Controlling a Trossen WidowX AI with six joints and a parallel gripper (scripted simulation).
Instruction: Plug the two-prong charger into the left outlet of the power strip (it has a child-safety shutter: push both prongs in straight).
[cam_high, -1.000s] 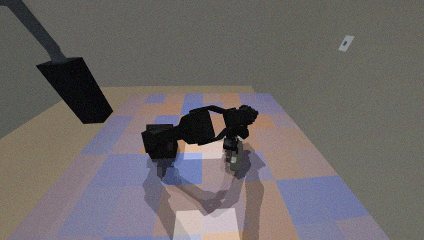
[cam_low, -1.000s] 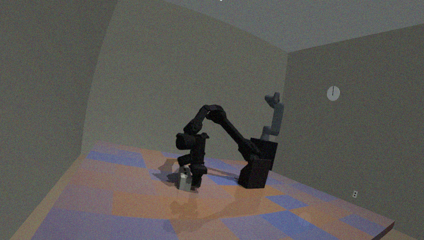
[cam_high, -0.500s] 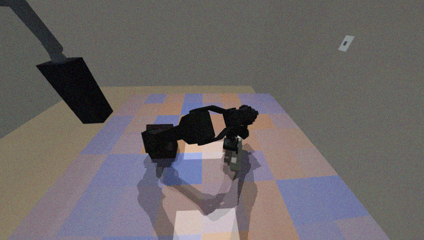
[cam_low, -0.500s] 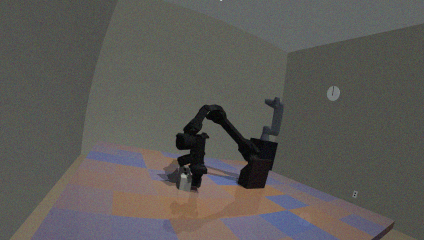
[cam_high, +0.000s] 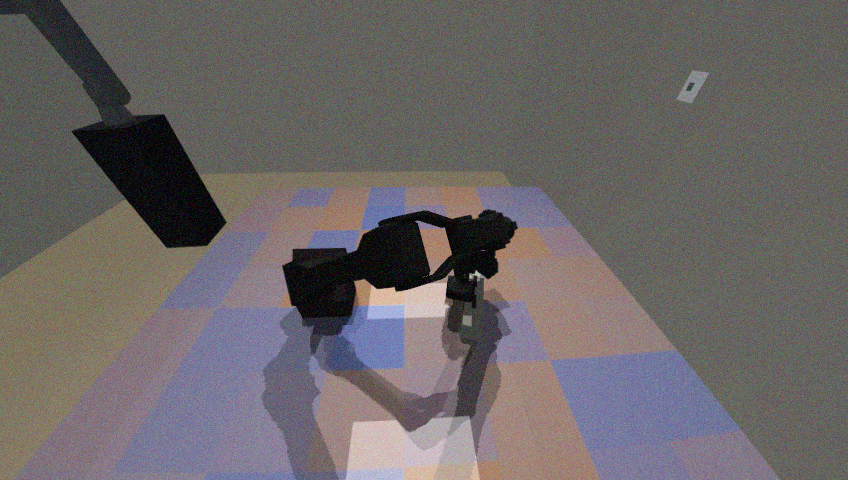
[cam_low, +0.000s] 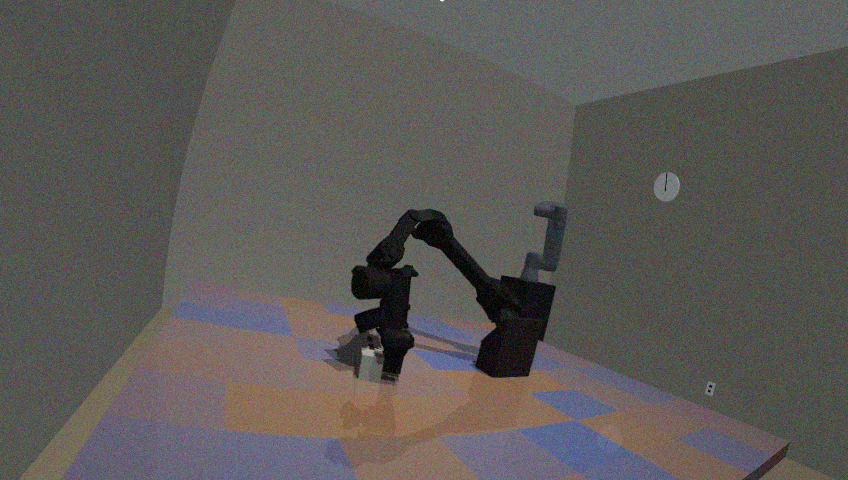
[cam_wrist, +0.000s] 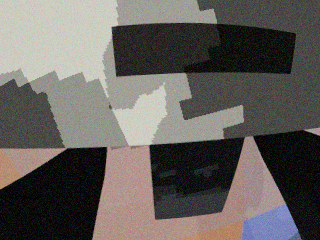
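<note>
My gripper tip is 2 cm short of the two-prong charger and 1 cm below it.
</note>
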